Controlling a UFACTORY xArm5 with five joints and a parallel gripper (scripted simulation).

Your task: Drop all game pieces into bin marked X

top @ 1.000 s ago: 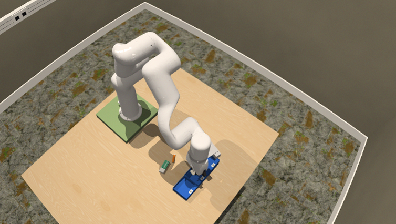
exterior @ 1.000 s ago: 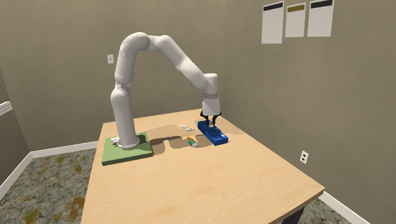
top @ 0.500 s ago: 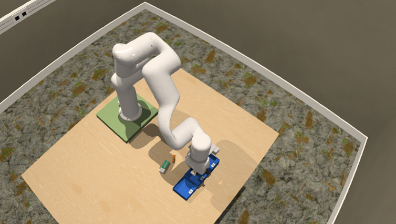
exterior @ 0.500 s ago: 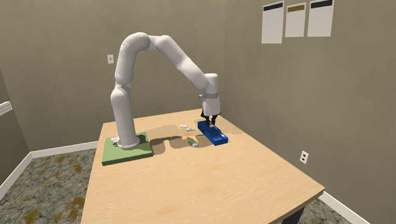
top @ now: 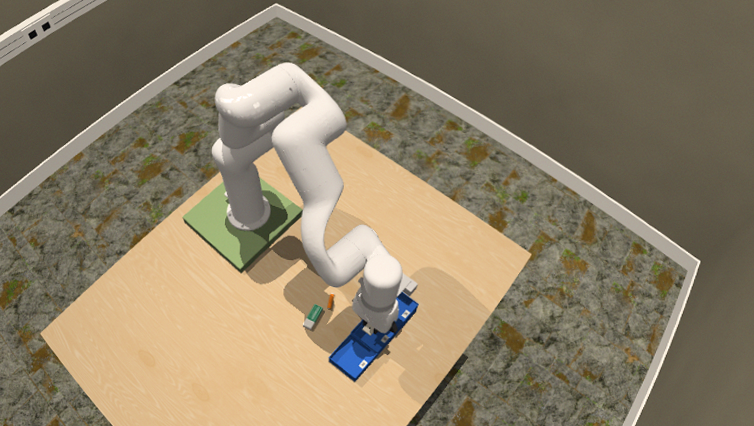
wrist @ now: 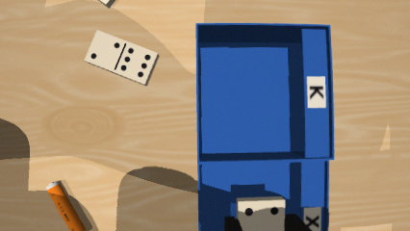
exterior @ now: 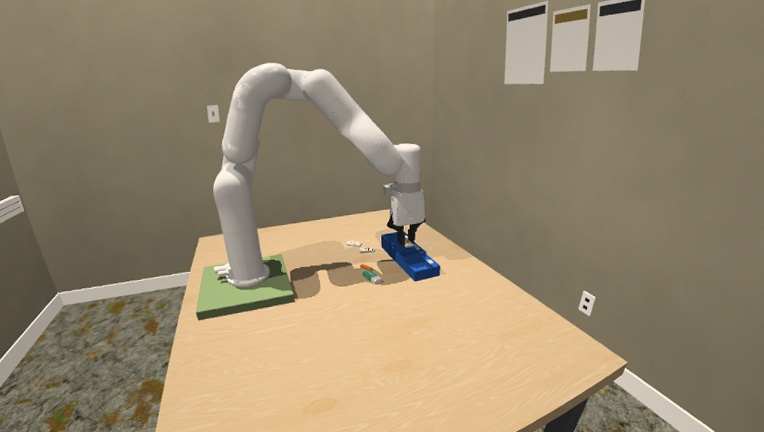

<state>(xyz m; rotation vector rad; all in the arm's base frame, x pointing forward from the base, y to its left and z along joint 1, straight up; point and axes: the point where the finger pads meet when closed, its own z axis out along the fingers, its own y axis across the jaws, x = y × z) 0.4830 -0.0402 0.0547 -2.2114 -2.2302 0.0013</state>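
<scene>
The bin is 10 mm ahead of my hand and 60 mm below it. Round my hand: orange battery: 140 mm behind, 80 mm below; green-and-white item: 140 mm behind, 70 mm to the right, 70 mm below.
</scene>
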